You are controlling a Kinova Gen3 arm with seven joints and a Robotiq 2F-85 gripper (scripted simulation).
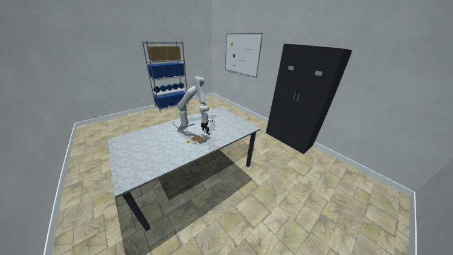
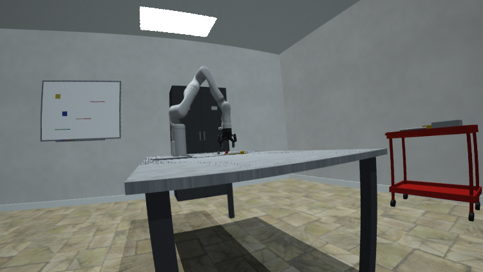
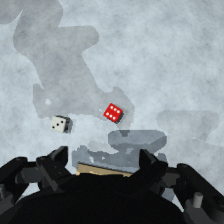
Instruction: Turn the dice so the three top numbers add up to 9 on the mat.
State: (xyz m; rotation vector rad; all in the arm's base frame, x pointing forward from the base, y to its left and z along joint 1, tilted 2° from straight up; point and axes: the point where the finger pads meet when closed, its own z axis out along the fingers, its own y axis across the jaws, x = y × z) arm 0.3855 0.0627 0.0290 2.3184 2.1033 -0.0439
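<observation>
The yellow die lies 2 cm behind my hand, 24 cm to the right of it and 4 cm below it. Also, from my hand: red die 1 cm ahead, 5 cm to the left, 4 cm below; tan mat 1 cm ahead, 11 cm to the right, 5 cm below; white die 6 cm behind, 4 cm to the left, 4 cm below.
</observation>
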